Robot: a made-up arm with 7 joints.
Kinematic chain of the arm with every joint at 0, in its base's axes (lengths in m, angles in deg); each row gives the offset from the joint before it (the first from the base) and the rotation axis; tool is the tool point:
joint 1: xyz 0 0.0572 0 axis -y
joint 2: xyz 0 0.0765 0 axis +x
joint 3: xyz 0 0 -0.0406 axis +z
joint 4: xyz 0 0 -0.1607 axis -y
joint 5: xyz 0 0 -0.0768 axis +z
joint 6: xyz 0 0 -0.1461 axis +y
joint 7: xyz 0 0 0 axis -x
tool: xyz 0 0 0
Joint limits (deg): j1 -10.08..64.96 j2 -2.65..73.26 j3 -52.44..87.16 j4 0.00..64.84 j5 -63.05..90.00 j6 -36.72..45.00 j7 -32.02..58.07
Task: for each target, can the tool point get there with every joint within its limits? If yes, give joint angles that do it. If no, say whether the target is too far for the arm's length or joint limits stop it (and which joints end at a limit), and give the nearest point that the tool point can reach.
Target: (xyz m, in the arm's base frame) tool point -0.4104 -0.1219 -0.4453
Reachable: no: too far | nearest point -0.0742 0.1141 -0.4172 | short by 0.412 m
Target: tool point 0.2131 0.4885 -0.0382
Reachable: yes | joints 58.22 65.52 -24.39 23.13 -47.42 20.67 12.44
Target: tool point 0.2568 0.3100 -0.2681
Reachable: yes | joints 28.58 32.62 -24.67 28.70 38.54 -14.74 -0.47
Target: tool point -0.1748 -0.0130 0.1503
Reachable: no: joint limits stop it (at a limit: joint 1, joint 2, joint 4) | nearest point -0.0579 0.4718 0.1034 | short by 0.501 m
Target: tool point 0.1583 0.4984 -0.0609
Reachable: yes | joints 28.95 58.64 35.87 37.13 71.61 13.76 -19.37
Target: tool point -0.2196 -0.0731 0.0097
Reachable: no: joint limits stop it (at a limit: joint 1, joint 2, joint 3, joint 4) | nearest point 0.0706 -0.0397 -0.3054 | short by 0.430 m
